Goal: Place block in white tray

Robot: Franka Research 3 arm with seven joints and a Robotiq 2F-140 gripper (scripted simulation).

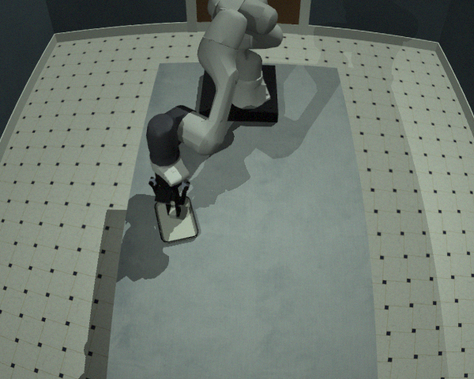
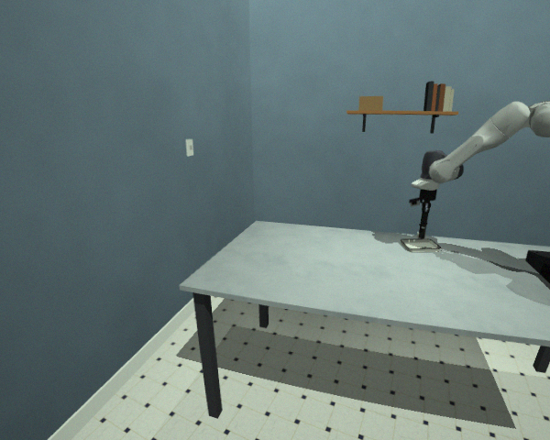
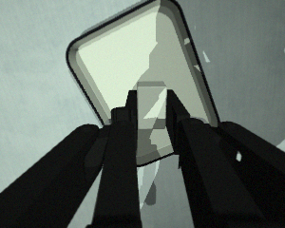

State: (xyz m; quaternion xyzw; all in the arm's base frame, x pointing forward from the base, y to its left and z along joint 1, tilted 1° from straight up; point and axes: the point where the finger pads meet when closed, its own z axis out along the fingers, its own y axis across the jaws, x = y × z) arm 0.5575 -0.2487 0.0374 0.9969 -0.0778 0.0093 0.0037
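Now: the white tray 70 mm below my hand. The rest, counted from my hand: block 20 mm below.
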